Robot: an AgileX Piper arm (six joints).
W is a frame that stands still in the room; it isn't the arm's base.
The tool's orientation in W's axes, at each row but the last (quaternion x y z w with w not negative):
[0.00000 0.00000 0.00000 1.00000]
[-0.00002 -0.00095 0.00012 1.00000]
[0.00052 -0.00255 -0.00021 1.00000]
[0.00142 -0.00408 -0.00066 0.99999]
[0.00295 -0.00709 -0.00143 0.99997]
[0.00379 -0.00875 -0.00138 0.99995]
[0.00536 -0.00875 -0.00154 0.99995]
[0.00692 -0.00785 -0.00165 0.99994]
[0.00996 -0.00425 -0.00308 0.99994]
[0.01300 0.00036 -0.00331 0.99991]
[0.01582 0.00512 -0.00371 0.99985]
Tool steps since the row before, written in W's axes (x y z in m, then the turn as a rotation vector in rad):
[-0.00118 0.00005 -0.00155 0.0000 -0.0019 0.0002]
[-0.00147 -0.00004 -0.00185 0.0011 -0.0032 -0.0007]
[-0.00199 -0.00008 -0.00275 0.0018 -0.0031 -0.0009]
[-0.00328 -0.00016 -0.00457 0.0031 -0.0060 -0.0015]
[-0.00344 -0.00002 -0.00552 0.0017 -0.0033 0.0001]
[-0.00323 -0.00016 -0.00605 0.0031 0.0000 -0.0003]
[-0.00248 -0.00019 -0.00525 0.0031 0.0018 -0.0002]
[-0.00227 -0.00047 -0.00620 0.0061 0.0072 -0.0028]
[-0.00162 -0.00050 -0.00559 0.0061 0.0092 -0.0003]
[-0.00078 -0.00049 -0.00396 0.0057 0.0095 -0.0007]
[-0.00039 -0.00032 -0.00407 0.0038 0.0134 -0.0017]
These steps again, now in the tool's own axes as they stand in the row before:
[-0.00118 0.00005 -0.00155 0.0000 -0.0019 0.0002]
[-0.00147 -0.00004 -0.00185 0.0011 -0.0032 -0.0007]
[-0.00200 -0.00008 -0.00274 0.0018 -0.0031 -0.0009]
[-0.00332 -0.00018 -0.00454 0.0031 -0.0060 -0.0015]
[-0.00352 -0.00006 -0.00547 0.0017 -0.0033 0.0001]
[-0.00333 -0.00021 -0.00599 0.0031 0.0000 -0.0004]
[-0.00257 -0.00025 -0.00520 0.0031 0.0018 -0.0003]
[-0.00237 -0.00056 -0.00616 0.0060 0.0072 -0.0030]
[-0.00166 -0.00062 -0.00556 0.0060 0.0092 -0.0005]
[-0.00077 -0.00060 -0.00395 0.0056 0.0095 -0.0009]
[-0.00035 -0.00045 -0.00406 0.0037 0.0134 -0.0021]

